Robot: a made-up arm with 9 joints.
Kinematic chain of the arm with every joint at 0, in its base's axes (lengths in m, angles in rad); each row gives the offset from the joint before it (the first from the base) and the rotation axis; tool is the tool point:
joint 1: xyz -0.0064 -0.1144 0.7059 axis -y
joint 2: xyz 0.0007 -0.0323 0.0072 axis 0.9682 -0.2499 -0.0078
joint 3: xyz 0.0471 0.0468 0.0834 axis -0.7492 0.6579 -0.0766
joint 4: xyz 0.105 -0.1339 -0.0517 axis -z
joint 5: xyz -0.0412 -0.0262 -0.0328 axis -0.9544 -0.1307 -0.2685
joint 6: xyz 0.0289 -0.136 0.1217 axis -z
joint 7: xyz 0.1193 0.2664 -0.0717 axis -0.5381 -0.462 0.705
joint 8: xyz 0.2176 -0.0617 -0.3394 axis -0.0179 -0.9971 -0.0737
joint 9: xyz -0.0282 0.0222 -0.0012 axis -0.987 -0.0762 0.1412
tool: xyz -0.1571 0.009 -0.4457
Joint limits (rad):
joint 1: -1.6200..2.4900
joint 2: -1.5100..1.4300
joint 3: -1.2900..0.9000
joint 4: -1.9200..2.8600
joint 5: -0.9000..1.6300
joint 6: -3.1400..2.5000
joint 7: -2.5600..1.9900
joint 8: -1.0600..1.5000
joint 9: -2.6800..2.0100
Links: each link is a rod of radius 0.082 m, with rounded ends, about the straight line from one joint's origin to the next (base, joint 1, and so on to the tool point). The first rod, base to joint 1, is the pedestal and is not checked.
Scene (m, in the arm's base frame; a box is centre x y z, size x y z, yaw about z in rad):
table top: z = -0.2
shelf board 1: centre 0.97 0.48 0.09 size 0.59 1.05 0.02 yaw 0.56
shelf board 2: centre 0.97 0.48 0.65 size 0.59 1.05 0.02 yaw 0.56
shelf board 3: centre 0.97 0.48 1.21 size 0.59 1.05 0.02 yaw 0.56
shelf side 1: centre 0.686 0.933 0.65 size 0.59 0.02 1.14 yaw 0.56
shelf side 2: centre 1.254 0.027 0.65 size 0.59 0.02 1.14 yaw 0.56
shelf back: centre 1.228 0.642 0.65 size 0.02 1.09 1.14 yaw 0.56
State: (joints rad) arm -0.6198 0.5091 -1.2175 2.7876 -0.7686 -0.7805 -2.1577 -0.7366 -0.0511
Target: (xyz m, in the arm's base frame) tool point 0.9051 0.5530 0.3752
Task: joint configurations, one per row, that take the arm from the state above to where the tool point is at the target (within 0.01 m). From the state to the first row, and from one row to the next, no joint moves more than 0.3 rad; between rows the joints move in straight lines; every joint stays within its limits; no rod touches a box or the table.
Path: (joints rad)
1: -0.8701 0.2216 -0.9701 2.6879 -0.8124 -1.0183 -2.2048 -0.8444 -0.1425
2: -1.1204 -0.0659 -0.7227 2.5882 -0.8562 -1.2561 -2.2518 -0.9522 -0.2339
3: -1.3707 -0.3534 -0.4752 2.4885 -0.9000 -1.4940 -2.2989 -1.0600 -0.3252
4: -1.2481 -0.2969 -0.5775 2.5412 -0.8904 -1.5658 -2.2200 -0.8162 -0.1905
5: -1.1254 -0.2405 -0.6797 2.5938 -0.8808 -1.6377 -2.1410 -0.5725 -0.0557
6: -1.0027 -0.1840 -0.7819 2.6465 -0.8712 -1.7095 -2.0621 -0.3287 0.0791
7: -0.8800 -0.1275 -0.8842 2.6991 -0.8617 -1.7814 -1.9831 -0.0850 0.2139

